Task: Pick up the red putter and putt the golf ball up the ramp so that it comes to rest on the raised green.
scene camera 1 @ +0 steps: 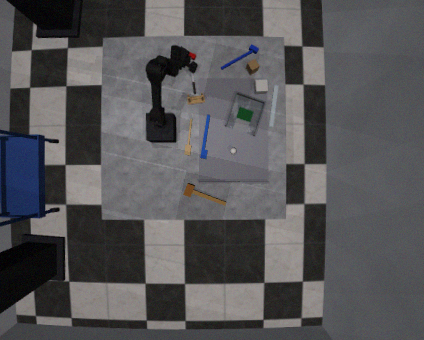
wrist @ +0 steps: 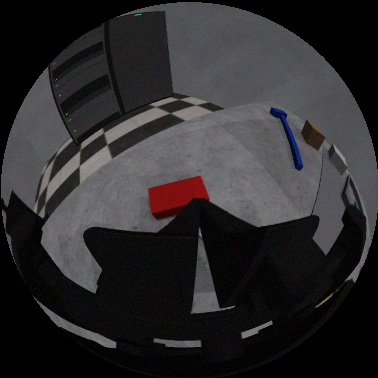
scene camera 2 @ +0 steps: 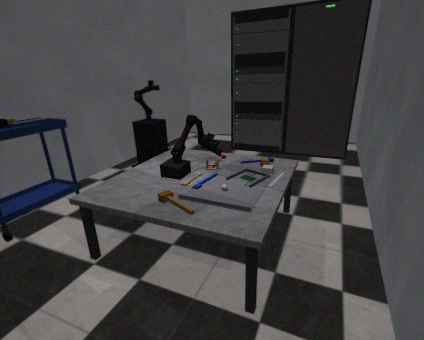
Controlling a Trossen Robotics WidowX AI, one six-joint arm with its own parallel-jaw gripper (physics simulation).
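Where they show: gripper, fingertip midpoint: (scene camera 1: 190, 57) (wrist: 197, 203) (scene camera 2: 221, 153); arm's base at its link origin: (scene camera 1: 160, 122) (scene camera 2: 177, 161).
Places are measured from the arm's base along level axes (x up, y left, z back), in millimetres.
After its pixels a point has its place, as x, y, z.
The red putter's head (scene camera 1: 192, 55) @(-74, 496, -175) (scene camera 2: 223, 156) @(-78, 485, -181) (wrist: 176, 196) @(-73, 497, -162) shows beside my fingertips. Its thin shaft runs to a dark grip (scene camera 1: 194, 88) @(-84, 269, -198) near a small wooden stand (scene camera 1: 196, 99) @(-88, 195, -215) (scene camera 2: 212, 167) @(-85, 198, -212). My gripper (scene camera 1: 190, 61) @(-46, 467, -166) (scene camera 2: 220, 153) @(-46, 467, -166) (wrist: 197, 203) @(-46, 467, -166) is shut over the shaft's head end, with nothing seen between the fingers. The fingers hide the shaft in the wrist view. The white golf ball (scene camera 1: 233, 150) @(-55, -150, -481) (scene camera 2: 224, 187) @(-67, -167, -488) sits on the grey ramp board (scene camera 1: 250, 167) @(-95, -258, -609) (scene camera 2: 215, 199) @(-96, -300, -485). The green (scene camera 1: 245, 114) @(-90, 107, -558) (scene camera 2: 247, 178) @(-90, 94, -558) lies inside low dark walls.
A blue club (scene camera 1: 205, 135) @(-81, -53, -288) (scene camera 2: 205, 181) @(-89, -82, -296) and wooden club (scene camera 1: 189, 137) @(-91, -70, -179) lie between arm and ball. A wooden mallet (scene camera 1: 207, 196) @(-67, -467, -320) lies near the front. A blue mallet (scene camera 1: 240, 57) @(-82, 504, -507) (wrist: 292, 142) @(-83, 465, -435), brown cube (scene camera 1: 252, 66) @(-39, 418, -584) (wrist: 313, 135) @(-61, 427, -558), white cube (scene camera 1: 261, 86) @(-50, 290, -652) and pale strip (scene camera 1: 274, 106) @(-96, 176, -761) lie farther right.
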